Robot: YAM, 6 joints.
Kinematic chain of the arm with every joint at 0, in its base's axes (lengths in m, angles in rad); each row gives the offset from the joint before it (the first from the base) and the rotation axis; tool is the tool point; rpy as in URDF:
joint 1: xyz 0 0 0.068 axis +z
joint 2: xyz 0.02 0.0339 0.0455 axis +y
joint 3: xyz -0.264 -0.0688 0 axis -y
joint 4: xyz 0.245 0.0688 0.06 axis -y
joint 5: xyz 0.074 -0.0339 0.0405 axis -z
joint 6: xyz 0.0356 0 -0.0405 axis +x
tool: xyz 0 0 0 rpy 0 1.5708 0
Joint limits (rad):
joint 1: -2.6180..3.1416
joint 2: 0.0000..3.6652
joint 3: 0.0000..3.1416
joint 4: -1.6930..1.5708
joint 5: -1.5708..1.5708
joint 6: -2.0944..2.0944
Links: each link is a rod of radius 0.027 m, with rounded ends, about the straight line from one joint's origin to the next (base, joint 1, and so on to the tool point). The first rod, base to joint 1, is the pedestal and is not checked.
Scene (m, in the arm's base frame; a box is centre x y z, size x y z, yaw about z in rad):
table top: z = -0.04
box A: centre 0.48 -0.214 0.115 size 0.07 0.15 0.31 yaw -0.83
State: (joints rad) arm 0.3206 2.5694 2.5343 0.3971 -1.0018 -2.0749
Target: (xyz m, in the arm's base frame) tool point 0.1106 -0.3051 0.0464
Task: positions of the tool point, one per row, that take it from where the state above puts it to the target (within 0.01 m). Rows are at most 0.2 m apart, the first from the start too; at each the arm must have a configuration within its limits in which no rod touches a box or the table.
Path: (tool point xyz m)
1: 0.5317 0.0776 0.4013
2: 0.4863 -0.0399 0.4524
3: 0.4105 -0.1303 0.4925
4: 0.4009 -0.2440 0.3654
5: 0.3273 -0.3242 0.2370
6: 0.2183 -0.3456 0.1258
7: 0.1106 -0.3051 0.0464

